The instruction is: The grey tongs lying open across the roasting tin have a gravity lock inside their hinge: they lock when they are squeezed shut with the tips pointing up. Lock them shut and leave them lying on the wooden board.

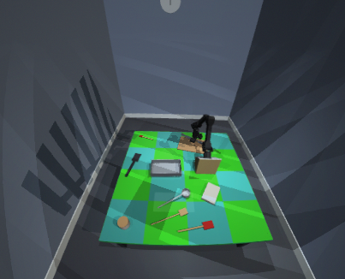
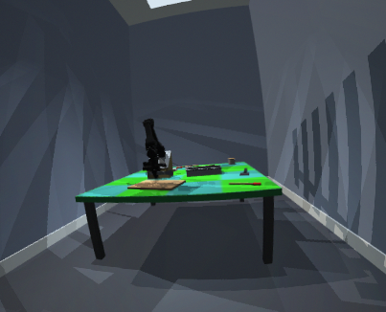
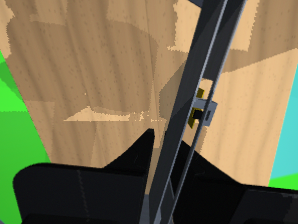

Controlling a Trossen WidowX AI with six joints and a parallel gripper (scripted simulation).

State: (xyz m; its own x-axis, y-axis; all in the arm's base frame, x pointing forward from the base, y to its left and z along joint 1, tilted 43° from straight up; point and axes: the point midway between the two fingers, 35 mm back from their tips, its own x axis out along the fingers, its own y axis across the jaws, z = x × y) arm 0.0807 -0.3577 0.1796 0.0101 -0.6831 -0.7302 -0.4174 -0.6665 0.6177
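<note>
Right now my gripper tip is 4 cm above the wooden board. Round my gripper tip: grey roasting tin 38 cm to the left, 31 cm ahead, 2 cm below; then white block 63 cm to the left, 12 cm behind, 4 cm below; then red brush 63 cm ahead, 10 cm to the right, 5 cm below.
</note>
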